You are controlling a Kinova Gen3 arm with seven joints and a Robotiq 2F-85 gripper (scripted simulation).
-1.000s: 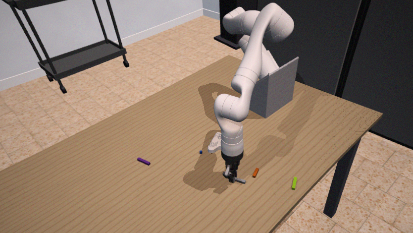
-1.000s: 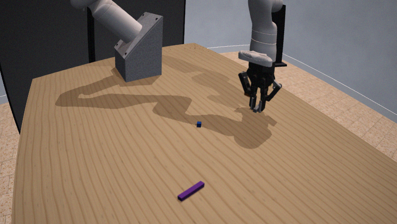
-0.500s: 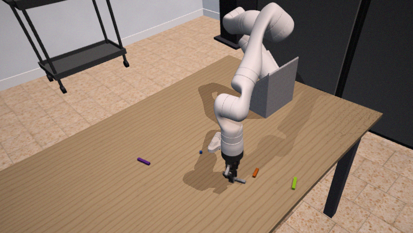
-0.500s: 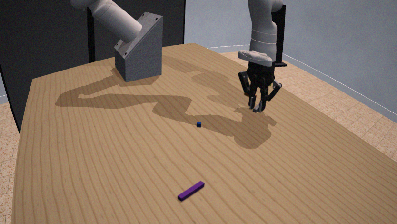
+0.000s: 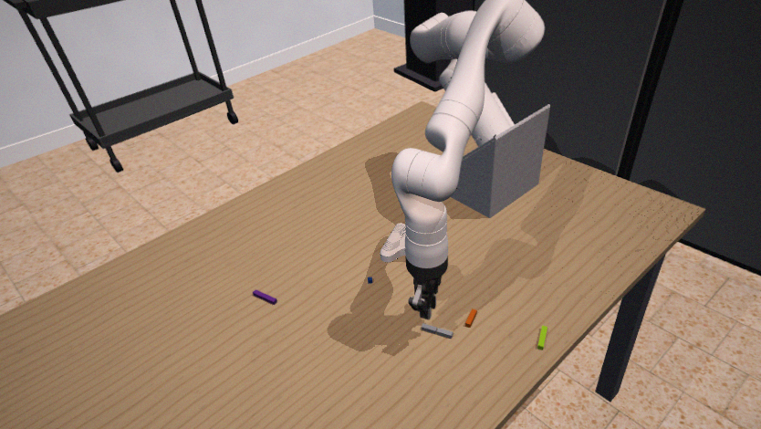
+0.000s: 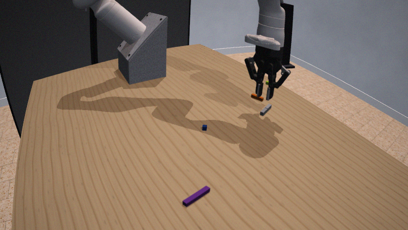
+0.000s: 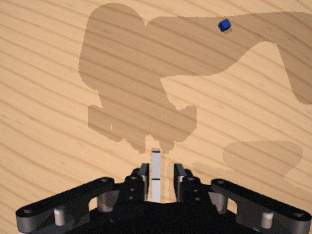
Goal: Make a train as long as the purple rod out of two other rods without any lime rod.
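My gripper is now 8 cm past the orange rod, 4 cm to the right of it and 6 cm above it. The rest, counted from my hand: lime rod 15 cm behind, 16 cm to the left, 6 cm below; then purple rod 22 cm ahead, 29 cm to the right, 6 cm below; then blue rod 2 cm ahead, 18 cm to the right, 6 cm below.
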